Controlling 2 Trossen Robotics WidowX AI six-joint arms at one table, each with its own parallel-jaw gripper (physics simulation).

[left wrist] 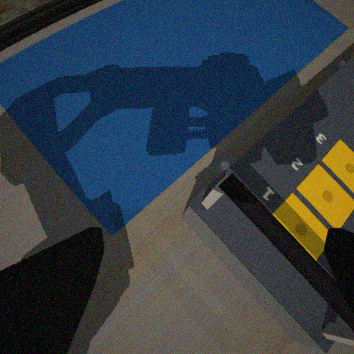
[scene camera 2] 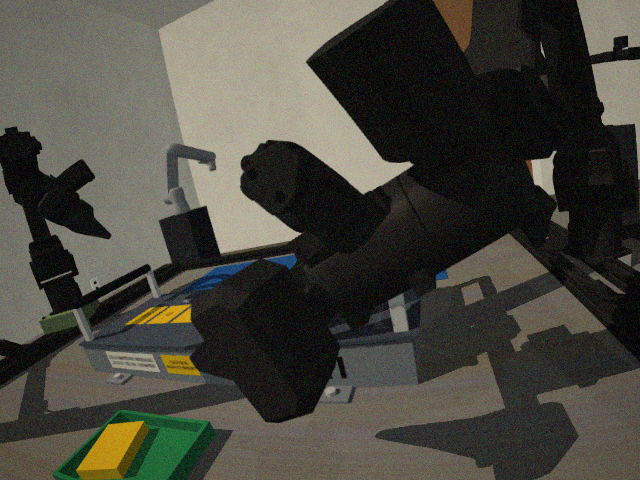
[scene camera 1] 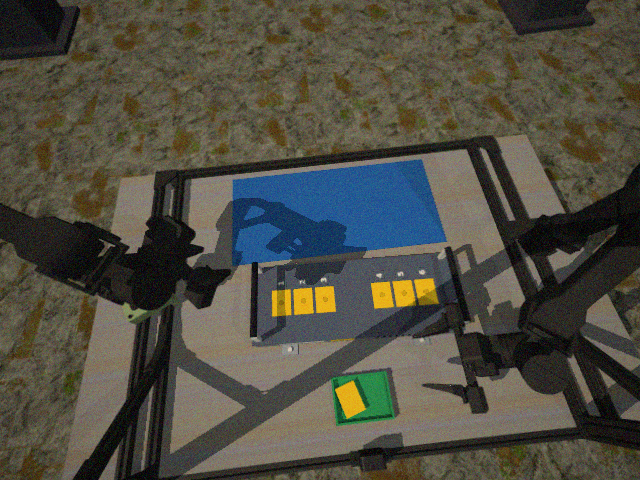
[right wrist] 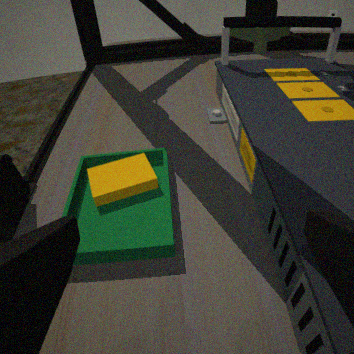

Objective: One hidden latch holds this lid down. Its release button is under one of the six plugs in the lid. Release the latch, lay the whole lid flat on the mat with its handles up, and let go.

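Places are measured from the left arm's base along level axes (x right, y ahead, z up), in centimetres.
Pixels of known places: left gripper, between the fingertips: (left wrist: 215, 239) (scene camera 2: 106, 234) (scene camera 1: 216, 260); right gripper, between the fingertips: (scene camera 1: 417, 360) (right wrist: 193, 225); left arm's base, origin of its link: (scene camera 2: 68, 307); right arm's base, origin of its link: (scene camera 2: 596, 252) (scene camera 1: 536, 246).
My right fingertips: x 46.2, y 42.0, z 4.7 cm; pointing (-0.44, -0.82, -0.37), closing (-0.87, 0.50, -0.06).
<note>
Ahead of a thing's pixels: the offset from my right fingertips to its top centre. "spot": to the spot under its first point. Level surfaces: height alone.
The grey lid {spot: dx -14.3, dy -4.2, dz -4.8 cm} (scene camera 1: 354, 315) (scene camera 2: 155, 335) (right wrist: 280, 135) lies on the battery box with its two black handles {spot: dx -28.0, dy -20.8, dz +1.2 cm} (scene camera 1: 253, 299) (left wrist: 280, 235) (right wrist: 280, 22) up. Six yellow plug squares show in it, three at the left (scene camera 1: 303, 301) and three at the right (scene camera 1: 403, 293). No button shows. The blue mat {dz -9.7 cm} (scene camera 1: 382, 196) (left wrist: 175, 30) lies behind the box. My left gripper (scene camera 1: 209, 273) (left wrist: 215, 239) is open and empty, high at the box's left end. My right gripper (scene camera 1: 418, 360) (right wrist: 193, 225) is open and empty, near the box's front right edge; its arm hides much of the lid in scene camera 2.
A green tray {dx -0.1, dy -12.3, dz -8.2 cm} (scene camera 1: 379, 395) (scene camera 2: 165, 449) (right wrist: 135, 225) stands in front of the box, holding a loose yellow block {dx -1.2, dy -14.5, dz -8.2 cm} (scene camera 1: 350, 399) (scene camera 2: 113, 449) (right wrist: 122, 177). Small grey tabs (scene camera 1: 290, 349) (scene camera 1: 422, 341) lie along the box's front. A dark frame (scene camera 1: 330, 156) borders the table.
</note>
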